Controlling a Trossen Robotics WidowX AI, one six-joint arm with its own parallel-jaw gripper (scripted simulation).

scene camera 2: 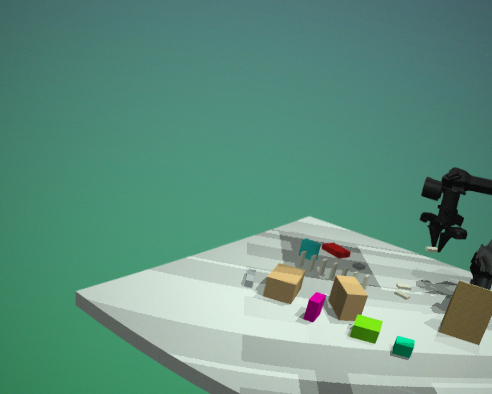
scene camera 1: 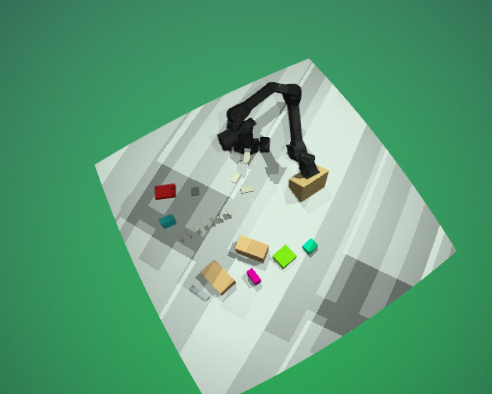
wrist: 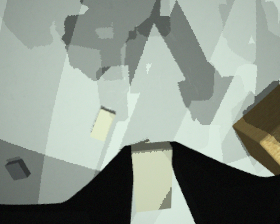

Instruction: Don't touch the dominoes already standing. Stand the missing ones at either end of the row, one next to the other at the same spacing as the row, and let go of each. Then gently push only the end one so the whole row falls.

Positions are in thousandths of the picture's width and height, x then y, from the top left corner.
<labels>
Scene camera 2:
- my gripper: 885, 636
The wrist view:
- my gripper: 538, 667
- cream domino: 541, 725, held by my gripper
</labels>
